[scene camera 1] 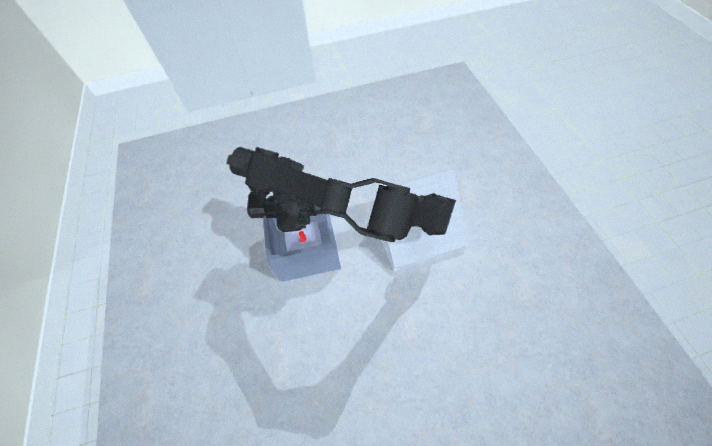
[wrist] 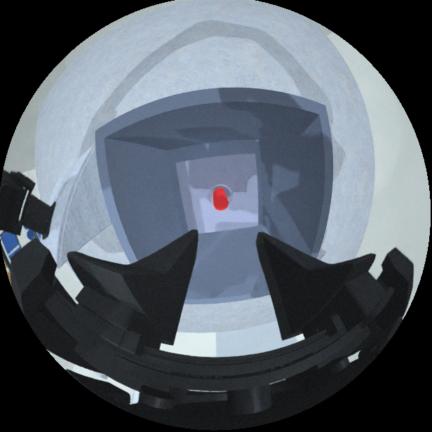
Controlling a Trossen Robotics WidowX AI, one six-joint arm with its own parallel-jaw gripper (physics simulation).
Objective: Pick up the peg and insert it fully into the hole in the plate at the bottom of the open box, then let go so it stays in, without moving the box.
Scene:
my gripper: scene camera 1; wrist
blue-grey box: scene camera 1 313,260; wrist 136,152
same spot on my gripper: (scene camera 1: 270,210) = (wrist: 386,301)

